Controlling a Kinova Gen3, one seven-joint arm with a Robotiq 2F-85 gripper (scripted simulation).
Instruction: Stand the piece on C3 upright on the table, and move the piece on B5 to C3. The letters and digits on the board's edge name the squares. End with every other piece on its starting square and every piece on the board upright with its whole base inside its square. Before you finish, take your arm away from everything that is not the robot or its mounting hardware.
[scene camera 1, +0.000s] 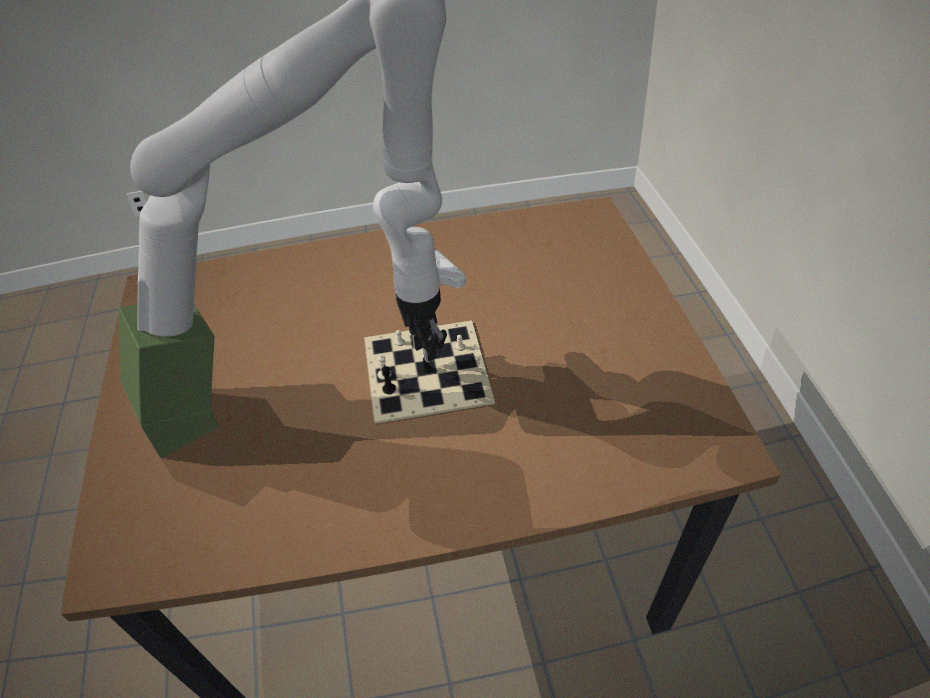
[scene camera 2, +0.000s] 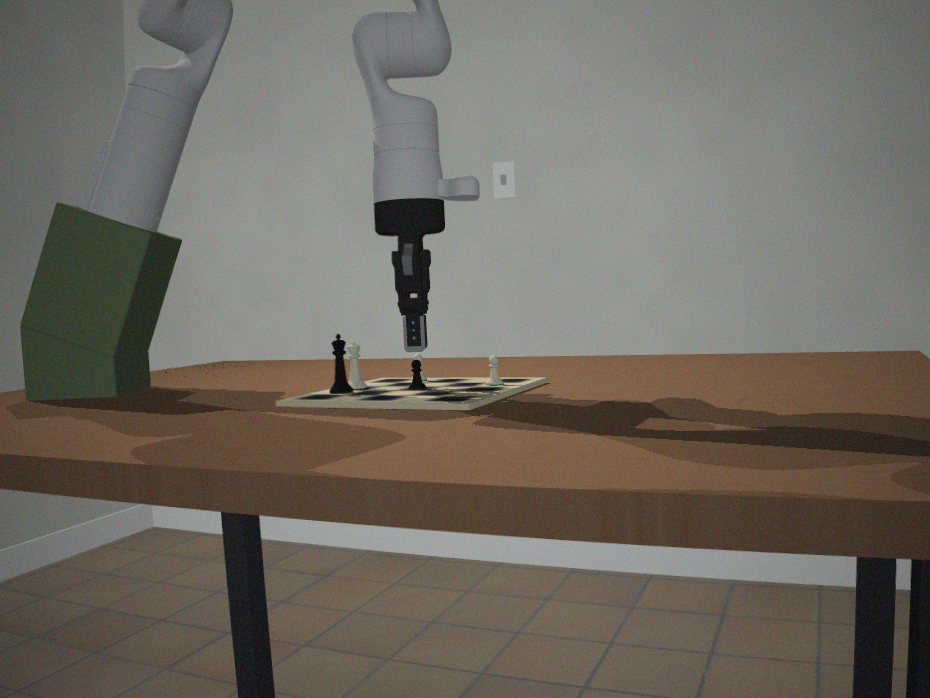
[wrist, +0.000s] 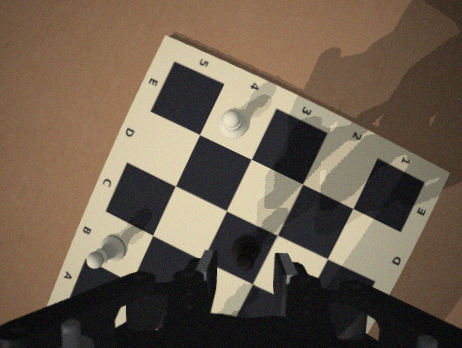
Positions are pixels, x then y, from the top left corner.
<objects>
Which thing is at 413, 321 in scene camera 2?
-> The gripper.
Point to a black pawn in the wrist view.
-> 243, 248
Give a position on a black king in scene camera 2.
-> At 340, 386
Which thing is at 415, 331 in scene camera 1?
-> The gripper.
</objects>
